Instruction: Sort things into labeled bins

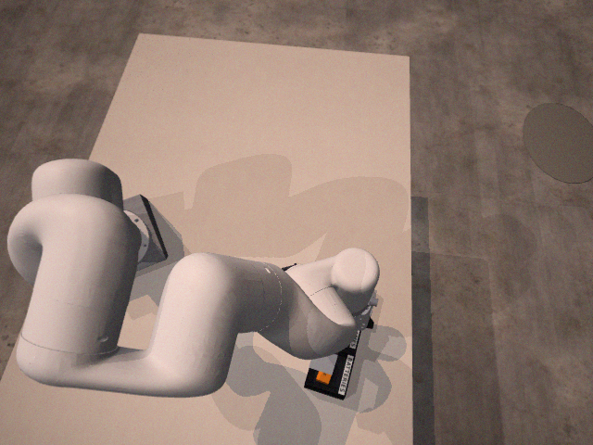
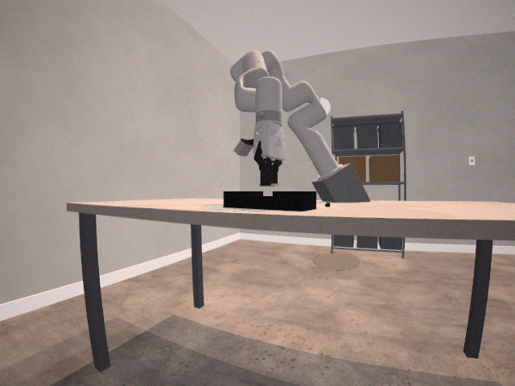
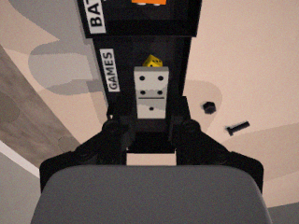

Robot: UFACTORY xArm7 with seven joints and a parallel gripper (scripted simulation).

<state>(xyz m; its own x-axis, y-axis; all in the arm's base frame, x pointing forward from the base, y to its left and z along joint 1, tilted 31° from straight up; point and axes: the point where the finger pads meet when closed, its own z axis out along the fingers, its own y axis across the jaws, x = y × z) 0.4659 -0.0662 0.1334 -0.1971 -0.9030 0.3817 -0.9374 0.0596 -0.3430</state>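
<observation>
Now: the yellow die 70 mm below my hand. Also, from my hand: orange battery 10 mm behind, 70 mm to the right, 70 mm below; then white domino 20 mm below; then red stick 20 mm ahead, 90 mm to the right, 70 mm below.
</observation>
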